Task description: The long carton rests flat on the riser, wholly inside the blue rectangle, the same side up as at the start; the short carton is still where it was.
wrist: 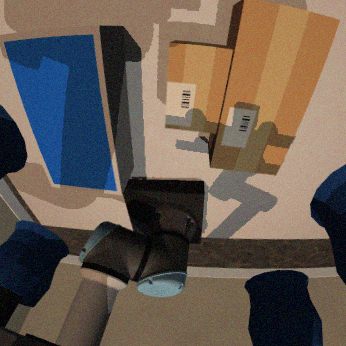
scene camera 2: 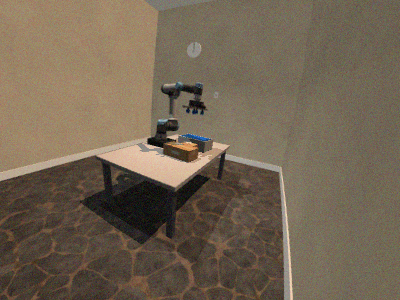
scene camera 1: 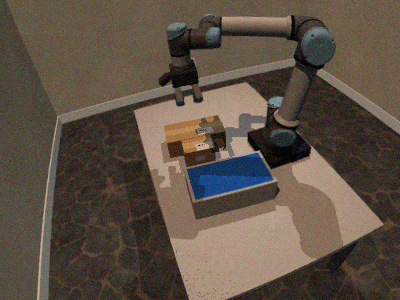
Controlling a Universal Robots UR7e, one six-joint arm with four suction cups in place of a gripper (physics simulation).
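Pixels of known places: hand, tool point: point(wrist: 157, 229) point(scene camera 2: 194, 113) point(scene camera 1: 186, 92); arm's base, link origin: point(wrist: 173, 219) point(scene camera 2: 160, 139).
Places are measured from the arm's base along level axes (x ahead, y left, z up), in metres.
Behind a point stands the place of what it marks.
Observation:
The long carton point(scene camera 1: 187, 130) @(y -0.121, x 0.449, z 0.045 m) point(scene camera 2: 180, 151) @(y -0.205, x 0.476, z 0.018 m) point(wrist: 280, 75) @(y -0.138, x 0.467, z 0.045 m) lies flat on the table, its taped, labelled face up. The short carton point(scene camera 1: 201, 157) @(y 0.049, x 0.410, z -0.004 m) point(wrist: 200, 65) @(y -0.003, x 0.460, z 0.045 m) lies close alongside it, on the riser side, label up; in scene camera 2 it is mostly hidden behind the long one. The grey riser point(scene camera 1: 237, 198) @(y 0.350, x 0.313, z 0.017 m) point(scene camera 2: 206, 145) @(y 0.199, x 0.505, z 0.013 m) stands beyond the short carton, its top marked with the blue rectangle point(scene camera 1: 230, 175) @(y 0.256, x 0.318, z 0.060 m) point(scene camera 2: 196, 137) @(y 0.250, x 0.330, z 0.060 m) point(wrist: 82, 115) @(y 0.207, x 0.351, z 0.060 m), on which no carton rests. My suction gripper point(scene camera 1: 189, 102) point(scene camera 2: 195, 112) is open, cups down, high above the table and holding nothing.
The robot's black base point(scene camera 1: 280, 147) @(y 0.086, x 0.010, z -0.003 m) point(scene camera 2: 161, 142) @(y -0.080, x 0.099, z -0.002 m) point(wrist: 167, 200) @(y 0.025, x 0.083, z -0.003 m) stands on the table point(scene camera 1: 240, 245) @(y 0.521, x 0.346, z -0.060 m) point(scene camera 2: 145, 162) @(y -0.479, x 0.333, z -0.060 m), near one end of the riser and the cartons. The arm's shadow falls across the long carton's base-side end. Walls point(scene camera 1: 115, 50) point(scene camera 2: 240, 60) stand beyond the table.

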